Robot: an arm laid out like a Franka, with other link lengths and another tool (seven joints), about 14 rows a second.
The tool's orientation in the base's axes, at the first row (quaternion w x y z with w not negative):
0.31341 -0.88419 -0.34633 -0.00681
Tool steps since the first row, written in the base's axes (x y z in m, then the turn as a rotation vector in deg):
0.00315 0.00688 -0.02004 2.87 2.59 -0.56
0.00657 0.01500 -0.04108 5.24 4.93 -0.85
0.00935 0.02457 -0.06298 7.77 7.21 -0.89
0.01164 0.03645 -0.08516 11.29 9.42 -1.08
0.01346 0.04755 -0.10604 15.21 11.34 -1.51
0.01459 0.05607 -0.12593 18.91 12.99 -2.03
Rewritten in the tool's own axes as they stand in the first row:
0.00199 0.00908 0.01930 3.63 0.62 1.31
0.00470 0.01817 0.04004 6.79 0.92 2.36
0.00762 0.02652 0.06242 10.09 1.22 3.15
0.01150 0.03343 0.08641 14.06 2.25 3.82
0.01485 0.03977 0.10902 18.11 3.82 4.43
0.01633 0.04659 0.12953 21.81 5.46 5.01

